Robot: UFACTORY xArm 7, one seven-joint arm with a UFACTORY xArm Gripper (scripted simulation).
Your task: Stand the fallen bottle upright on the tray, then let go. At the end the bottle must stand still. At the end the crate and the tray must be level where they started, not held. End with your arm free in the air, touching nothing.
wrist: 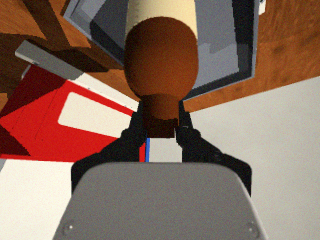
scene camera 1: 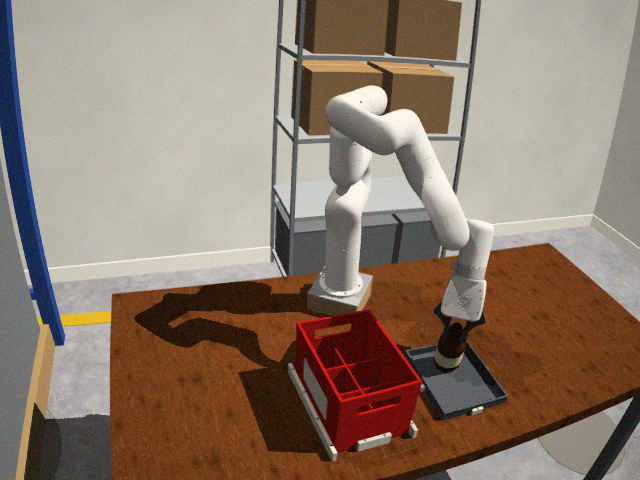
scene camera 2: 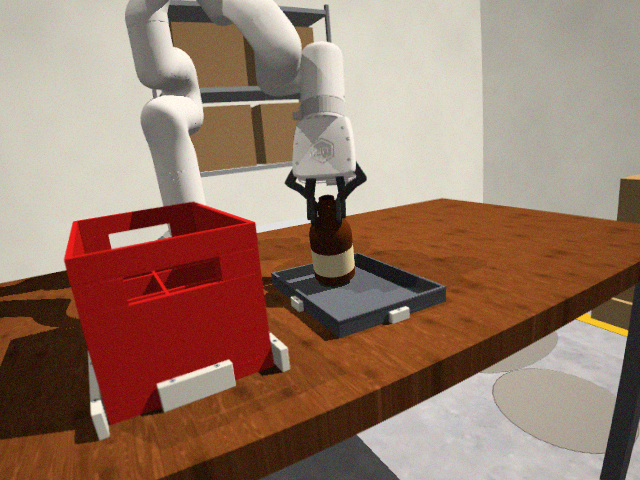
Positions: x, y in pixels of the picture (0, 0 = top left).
Labels:
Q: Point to a brown bottle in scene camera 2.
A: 331, 243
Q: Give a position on a red crate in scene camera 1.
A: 383, 377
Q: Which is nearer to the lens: the red crate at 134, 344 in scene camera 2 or the grey tray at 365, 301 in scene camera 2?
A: The red crate.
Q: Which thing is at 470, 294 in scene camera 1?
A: My gripper.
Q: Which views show my gripper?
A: The wrist view, scene camera 1 and scene camera 2: all of them.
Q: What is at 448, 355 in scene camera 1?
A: A brown bottle.

